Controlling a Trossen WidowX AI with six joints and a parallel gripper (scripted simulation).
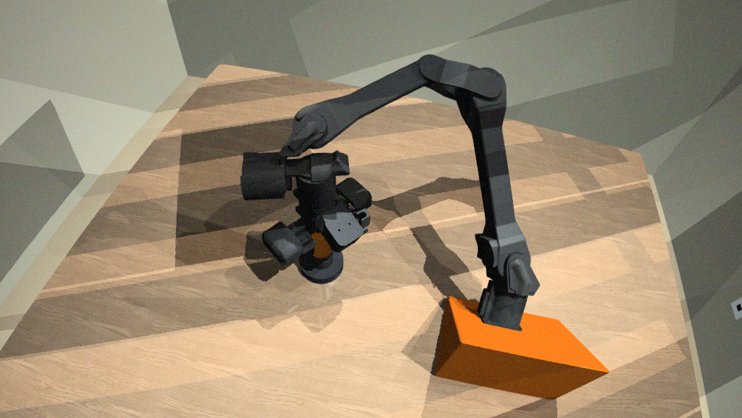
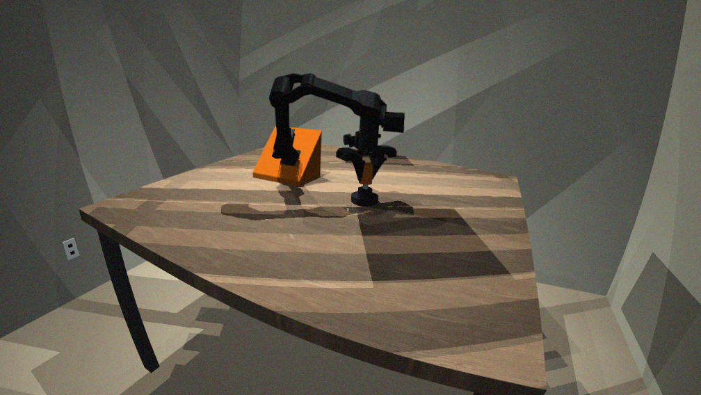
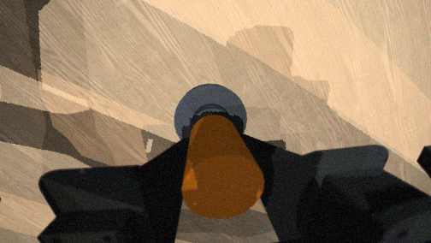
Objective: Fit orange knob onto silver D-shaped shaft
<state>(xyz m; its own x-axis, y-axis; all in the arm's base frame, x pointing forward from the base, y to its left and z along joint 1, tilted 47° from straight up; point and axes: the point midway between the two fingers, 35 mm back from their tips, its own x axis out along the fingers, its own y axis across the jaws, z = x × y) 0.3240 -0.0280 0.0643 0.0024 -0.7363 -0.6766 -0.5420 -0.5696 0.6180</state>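
The orange knob is 3 cm above my gripper tip. Round my gripper tip: round pedestal 4 cm below.
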